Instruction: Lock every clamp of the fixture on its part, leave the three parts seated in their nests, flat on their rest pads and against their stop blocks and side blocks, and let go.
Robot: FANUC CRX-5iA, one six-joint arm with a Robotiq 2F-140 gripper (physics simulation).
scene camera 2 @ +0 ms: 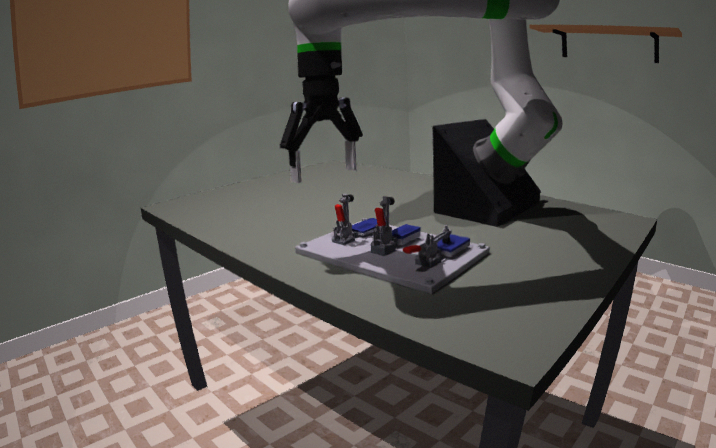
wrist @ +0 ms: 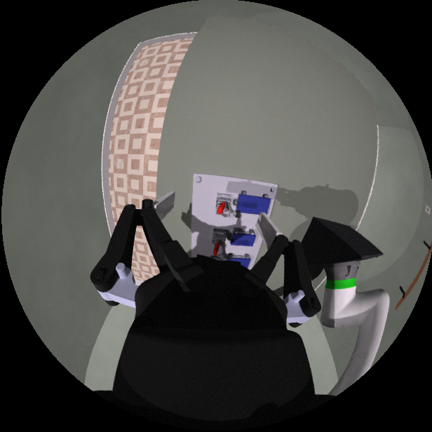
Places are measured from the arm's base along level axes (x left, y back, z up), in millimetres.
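Pixels of known places: gripper, between the fingertips: [scene camera 2: 324, 175]; arm's base, origin of its link: [scene camera 2: 493, 162].
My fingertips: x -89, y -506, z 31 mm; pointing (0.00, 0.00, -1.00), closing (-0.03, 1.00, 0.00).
Note:
For each thing: its top centre in the pictures, then the offset to it from my fingertips. "*": a spot on its surface instead. Level surfaces: height alone.
- fixture plate, a spot on its surface: [scene camera 2: 319, 249] * dx +28, dy -45, dz -147 mm
- left clamp, a spot on its surface: [scene camera 2: 342, 233] * dx +35, dy +12, dz -124 mm
- middle clamp, a spot on its surface: [scene camera 2: 382, 244] * dx +146, dy +26, dz -125 mm
- left part, centre of its top: [scene camera 2: 367, 224] dx +11, dy +105, dz -131 mm
- middle part, centre of its top: [scene camera 2: 403, 230] dx +121, dy +112, dz -121 mm
- right clamp, centre of its top: [scene camera 2: 429, 234] dx +240, dy +61, dz -89 mm
- right part, centre of its top: [scene camera 2: 448, 241] dx +229, dy +135, dz -126 mm
- table, height of its surface: dz -162 mm
The fixture plate [scene camera 2: 319, 249] [wrist: 205, 192] lies on the table and carries three clamps and three blue-topped parts. The left clamp [scene camera 2: 342, 233] [wrist: 223, 204] and the middle clamp [scene camera 2: 382, 244] [wrist: 219, 237] stand open, arms and red handles up, beside the left part [scene camera 2: 365, 227] [wrist: 254, 204] and the middle part [scene camera 2: 407, 232] [wrist: 243, 239]. The right clamp [scene camera 2: 430, 254] has its arm down over the right part [scene camera 2: 458, 243] [wrist: 241, 261] and its red handle low; the gripper hides this clamp in the wrist view. My gripper [scene camera 2: 324, 174] [wrist: 216, 209] is open and empty, high above the fixture's left end. Exact seating is too small to tell.
The black robot pedestal [scene camera 2: 464, 179] [wrist: 340, 242] stands on the table [scene camera 2: 237, 221] [wrist: 260, 110] behind the fixture. The upright clamp arms rise above the plate. A wall shelf [scene camera 2: 607, 30] is at the upper right, and a brown board [scene camera 2: 100, 47] hangs on the left wall.

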